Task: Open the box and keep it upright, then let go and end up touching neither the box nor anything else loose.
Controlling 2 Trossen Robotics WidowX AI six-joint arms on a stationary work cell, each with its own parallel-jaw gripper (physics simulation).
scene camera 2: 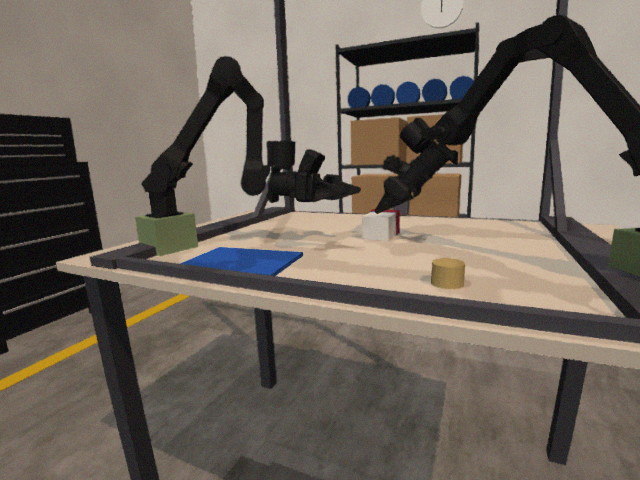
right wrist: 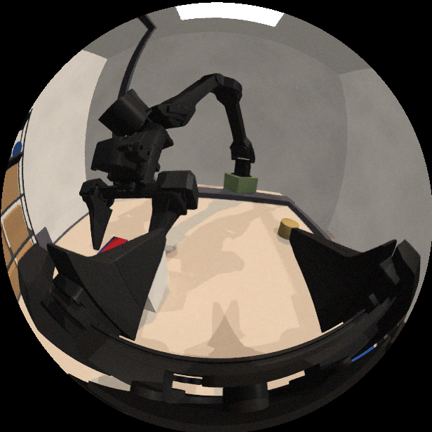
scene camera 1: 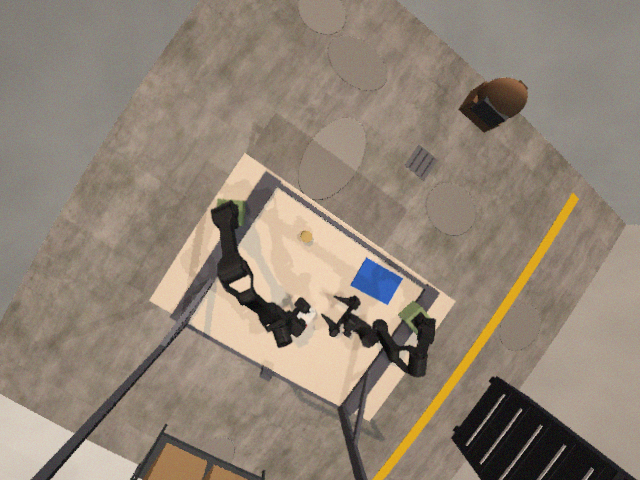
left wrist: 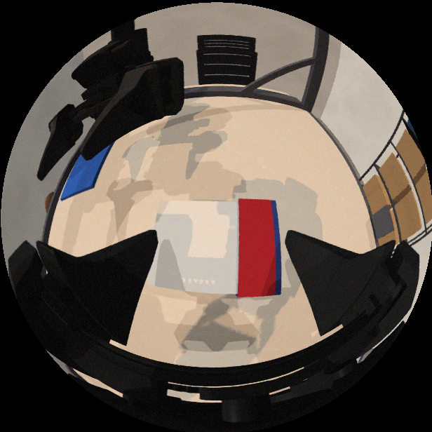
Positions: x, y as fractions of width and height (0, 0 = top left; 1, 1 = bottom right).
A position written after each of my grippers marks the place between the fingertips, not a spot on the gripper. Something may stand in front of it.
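A blue mat lies at (scene camera 2: 0.42, 0.55), (scene camera 1: 0.59, 0.58) and (left wrist: 0.20, 0.40). There is a white box (scene camera 2: 0.60, 0.47), visible as well at (right wrist: 0.37, 0.66) and (left wrist: 0.46, 0.58). Scene camera 2 gives a short brass cylinder (scene camera 2: 0.70, 0.57); the left wrist view does not show the cylinder, hidden by my left gripper. My left gripper (scene camera 2: 0.59, 0.44) appears also at (right wrist: 0.27, 0.59) and (left wrist: 0.52, 0.55), and my right gripper (scene camera 2: 0.55, 0.40) is visible too.
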